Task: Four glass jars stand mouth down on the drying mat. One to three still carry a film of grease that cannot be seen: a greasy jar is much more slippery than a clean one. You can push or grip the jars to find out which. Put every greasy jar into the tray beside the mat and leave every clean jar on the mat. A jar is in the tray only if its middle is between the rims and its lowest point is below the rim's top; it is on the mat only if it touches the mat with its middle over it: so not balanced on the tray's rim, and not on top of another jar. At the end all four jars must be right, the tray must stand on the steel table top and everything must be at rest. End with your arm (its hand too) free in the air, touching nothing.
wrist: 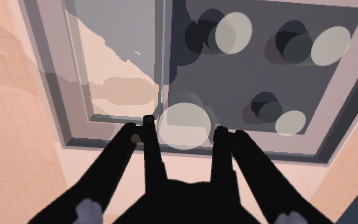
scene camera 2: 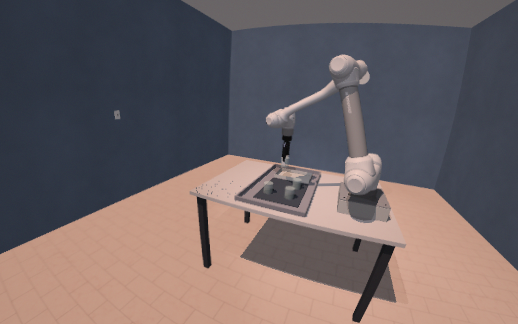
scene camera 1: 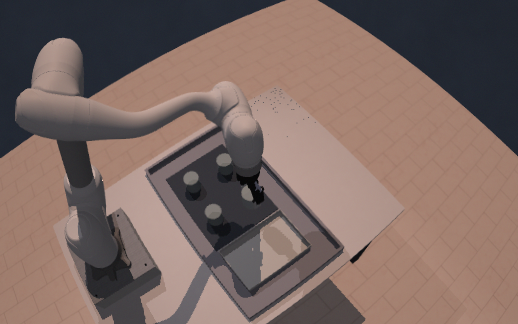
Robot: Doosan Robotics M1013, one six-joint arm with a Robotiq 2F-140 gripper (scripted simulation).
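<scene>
Scene camera 1 shows a tray [scene camera 1: 265, 248] and a dark drying mat [scene camera 1: 225, 190]. Scene camera 2 shows the mat [scene camera 2: 277, 196]. The wrist view shows my gripper [wrist: 183, 112], the tray [wrist: 120, 59] and the mat [wrist: 235, 86], along with a glass jar [wrist: 184, 124], a glass jar [wrist: 231, 35], a glass jar [wrist: 323, 47] and a glass jar [wrist: 286, 121].
</scene>
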